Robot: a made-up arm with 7 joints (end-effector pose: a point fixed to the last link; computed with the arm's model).
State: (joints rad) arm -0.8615 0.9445 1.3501 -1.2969 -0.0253 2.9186 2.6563
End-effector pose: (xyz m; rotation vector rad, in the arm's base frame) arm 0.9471 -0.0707 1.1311 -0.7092 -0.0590 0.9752
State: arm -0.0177 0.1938 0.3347 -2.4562 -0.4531 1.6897 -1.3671
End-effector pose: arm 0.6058 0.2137 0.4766 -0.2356 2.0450 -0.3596
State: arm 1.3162 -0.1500 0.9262 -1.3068 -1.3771 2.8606 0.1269
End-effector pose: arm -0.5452 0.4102 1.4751 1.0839 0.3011 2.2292
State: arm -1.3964 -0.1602 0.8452 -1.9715 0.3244 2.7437 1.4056
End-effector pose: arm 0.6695 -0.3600 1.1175 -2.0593 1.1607 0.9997
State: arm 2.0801 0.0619 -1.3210 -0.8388 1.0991 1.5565 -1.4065
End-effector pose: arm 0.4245 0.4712 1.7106 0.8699 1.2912 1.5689
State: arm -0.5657 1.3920 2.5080 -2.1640 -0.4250 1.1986 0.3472
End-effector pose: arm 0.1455 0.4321 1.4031 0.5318 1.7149 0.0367
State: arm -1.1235 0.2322 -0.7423 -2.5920 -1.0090 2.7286 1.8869
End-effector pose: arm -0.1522 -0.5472 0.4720 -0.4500 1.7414 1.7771
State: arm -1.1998 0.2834 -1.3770 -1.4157 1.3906 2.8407 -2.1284
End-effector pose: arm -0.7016 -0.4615 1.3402 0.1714 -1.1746 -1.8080
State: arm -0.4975 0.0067 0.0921 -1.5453 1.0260 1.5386 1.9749
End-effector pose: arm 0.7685 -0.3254 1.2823 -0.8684 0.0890 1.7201
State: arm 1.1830 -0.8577 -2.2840 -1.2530 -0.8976 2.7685 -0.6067
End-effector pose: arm 0.2253 -1.0125 0.9194 1.0895 -0.4835 -1.1913
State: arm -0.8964 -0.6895 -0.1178 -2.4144 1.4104 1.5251 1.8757
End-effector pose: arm 0.2979 -0.5395 1.1250 -0.6508 -0.1717 1.0633
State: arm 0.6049 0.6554 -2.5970 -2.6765 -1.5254 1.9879 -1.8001
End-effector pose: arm -0.2632 -0.6135 0.8340 0.4864 2.3841 -1.6803
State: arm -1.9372 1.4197 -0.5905 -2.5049 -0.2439 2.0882 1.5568
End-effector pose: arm -0.3423 0.2002 0.1612 1.0833 -0.0574 1.4642
